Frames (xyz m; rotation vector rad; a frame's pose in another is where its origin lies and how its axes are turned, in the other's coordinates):
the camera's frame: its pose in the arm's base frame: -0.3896 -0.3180 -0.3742 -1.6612 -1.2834 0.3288
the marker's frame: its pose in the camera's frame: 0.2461 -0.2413 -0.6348 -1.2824 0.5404 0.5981
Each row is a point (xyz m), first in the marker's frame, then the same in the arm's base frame.
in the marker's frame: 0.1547 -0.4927 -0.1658
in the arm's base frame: -0.0946 0.0333 0.4406
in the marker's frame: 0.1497 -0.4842 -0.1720
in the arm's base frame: -0.0988 0.0228 0.4435
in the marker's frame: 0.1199 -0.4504 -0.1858
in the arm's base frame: -0.1188 -0.0198 0.4407
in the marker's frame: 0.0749 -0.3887 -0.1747
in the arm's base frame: -0.1312 -0.0887 0.4082
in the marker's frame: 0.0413 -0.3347 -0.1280
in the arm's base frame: -0.1205 -0.1411 0.3502
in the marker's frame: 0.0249 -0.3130 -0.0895
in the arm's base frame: -0.1097 -0.1596 0.3082
